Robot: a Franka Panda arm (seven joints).
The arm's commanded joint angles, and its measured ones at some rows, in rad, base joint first. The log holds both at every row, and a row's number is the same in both.
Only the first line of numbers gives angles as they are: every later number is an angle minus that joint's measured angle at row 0.
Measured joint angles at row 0:
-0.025 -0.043 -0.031 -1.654 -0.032 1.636 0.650
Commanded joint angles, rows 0 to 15:
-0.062 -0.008 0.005 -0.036 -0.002 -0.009 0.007
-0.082 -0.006 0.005 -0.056 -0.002 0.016 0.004
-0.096 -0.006 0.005 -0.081 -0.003 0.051 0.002
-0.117 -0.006 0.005 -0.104 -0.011 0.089 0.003
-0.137 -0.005 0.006 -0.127 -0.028 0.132 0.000
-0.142 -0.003 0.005 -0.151 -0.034 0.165 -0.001
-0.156 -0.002 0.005 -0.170 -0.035 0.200 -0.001
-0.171 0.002 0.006 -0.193 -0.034 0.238 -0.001
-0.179 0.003 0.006 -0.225 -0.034 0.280 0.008
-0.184 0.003 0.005 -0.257 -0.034 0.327 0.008
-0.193 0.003 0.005 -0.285 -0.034 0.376 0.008
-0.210 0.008 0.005 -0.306 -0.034 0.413 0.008
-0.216 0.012 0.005 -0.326 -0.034 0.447 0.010
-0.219 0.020 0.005 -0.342 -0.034 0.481 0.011
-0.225 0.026 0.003 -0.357 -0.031 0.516 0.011
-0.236 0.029 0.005 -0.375 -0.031 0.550 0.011
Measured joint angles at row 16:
-0.209 0.029 -0.005 -0.319 -0.017 0.453 -0.002
